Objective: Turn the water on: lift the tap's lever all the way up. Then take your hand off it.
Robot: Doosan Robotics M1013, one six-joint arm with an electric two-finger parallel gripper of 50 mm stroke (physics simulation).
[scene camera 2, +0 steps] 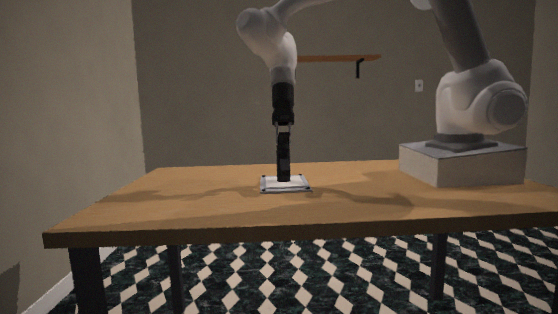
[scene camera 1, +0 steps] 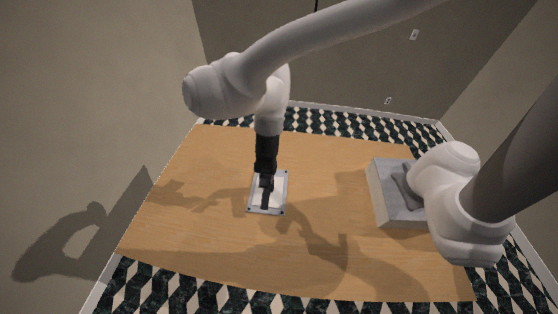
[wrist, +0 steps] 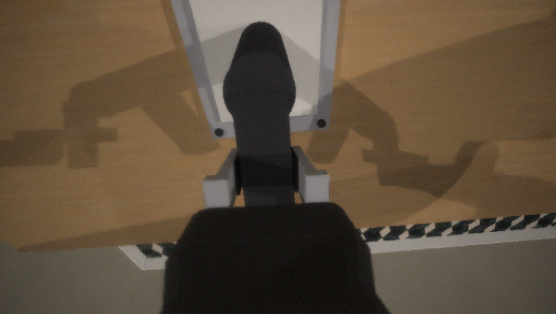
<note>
I see my gripper (scene camera 2: 283, 143) and a black tap (scene camera 2: 283, 180).
My gripper also shows in scene camera 1 (scene camera 1: 265, 181) and in the wrist view (wrist: 266, 161).
</note>
